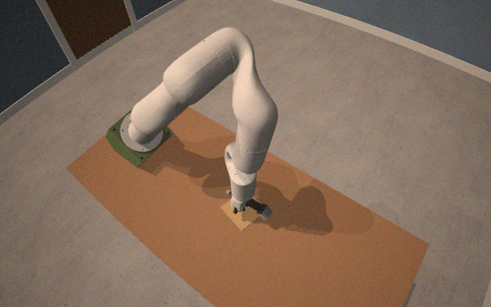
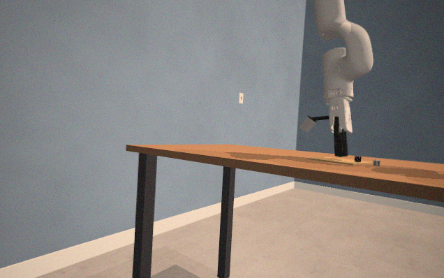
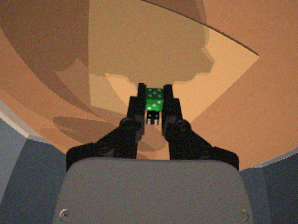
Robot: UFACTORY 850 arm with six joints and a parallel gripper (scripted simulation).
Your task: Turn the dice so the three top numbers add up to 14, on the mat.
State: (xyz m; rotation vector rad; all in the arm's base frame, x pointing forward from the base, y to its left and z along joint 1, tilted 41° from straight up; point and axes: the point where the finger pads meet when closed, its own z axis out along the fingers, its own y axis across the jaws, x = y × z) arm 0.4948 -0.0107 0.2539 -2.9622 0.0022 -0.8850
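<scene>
Right now the mat is 30 mm below my hand. The rest, counted from my hand: white die: 100 mm behind, 30 mm to the left, 30 mm below; then black die: 50 mm behind, 20 mm below; then green die: 10 mm below.
</scene>
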